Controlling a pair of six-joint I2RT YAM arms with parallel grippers.
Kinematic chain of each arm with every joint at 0, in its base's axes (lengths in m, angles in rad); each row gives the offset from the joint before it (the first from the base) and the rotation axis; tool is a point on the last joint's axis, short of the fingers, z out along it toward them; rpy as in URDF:
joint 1: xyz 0 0 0.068 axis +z
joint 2: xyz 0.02 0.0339 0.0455 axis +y
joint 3: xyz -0.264 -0.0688 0 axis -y
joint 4: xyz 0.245 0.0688 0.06 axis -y
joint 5: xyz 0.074 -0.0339 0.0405 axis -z
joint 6: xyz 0.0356 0 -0.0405 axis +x
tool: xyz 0 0 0 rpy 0 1.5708 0
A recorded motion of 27 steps. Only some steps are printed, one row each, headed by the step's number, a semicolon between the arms.
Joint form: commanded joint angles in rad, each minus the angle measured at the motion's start. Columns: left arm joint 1, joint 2, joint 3, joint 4, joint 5, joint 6; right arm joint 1, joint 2, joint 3, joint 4, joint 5, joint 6.
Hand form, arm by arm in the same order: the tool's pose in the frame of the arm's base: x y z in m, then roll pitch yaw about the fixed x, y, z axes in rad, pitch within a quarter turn. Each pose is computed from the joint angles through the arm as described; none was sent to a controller.
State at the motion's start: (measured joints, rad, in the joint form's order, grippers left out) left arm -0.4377 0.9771 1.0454 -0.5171 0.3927 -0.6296; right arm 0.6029 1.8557 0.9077 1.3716 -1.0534 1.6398
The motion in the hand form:
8: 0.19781 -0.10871 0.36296 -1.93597 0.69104 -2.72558; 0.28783 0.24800 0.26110 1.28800 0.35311 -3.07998
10: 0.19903 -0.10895 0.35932 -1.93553 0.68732 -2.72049; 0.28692 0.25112 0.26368 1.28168 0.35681 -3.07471
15: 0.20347 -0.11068 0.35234 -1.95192 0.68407 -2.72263; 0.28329 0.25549 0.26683 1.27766 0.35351 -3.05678
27: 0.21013 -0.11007 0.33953 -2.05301 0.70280 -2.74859; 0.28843 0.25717 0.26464 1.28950 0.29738 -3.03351
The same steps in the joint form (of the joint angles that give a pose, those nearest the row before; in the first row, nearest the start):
8: 0.0058 0.0309 -0.0425 0.2095 0.0710 -0.0728; 0.0275 0.0165 0.0780 0.0558 0.0161 0.0418
10: 0.0067 0.0322 -0.0567 0.2247 0.0682 -0.0774; 0.0357 0.0181 0.0888 0.0565 0.0182 0.0461
15: 0.0066 0.0475 -0.0727 0.2429 0.0584 -0.0741; 0.0506 0.0148 0.0959 0.0565 0.0170 0.0590
27: 0.0134 0.0736 -0.0839 0.2123 0.0053 -0.0185; 0.0454 0.0356 0.1159 0.0550 0.0068 0.1184

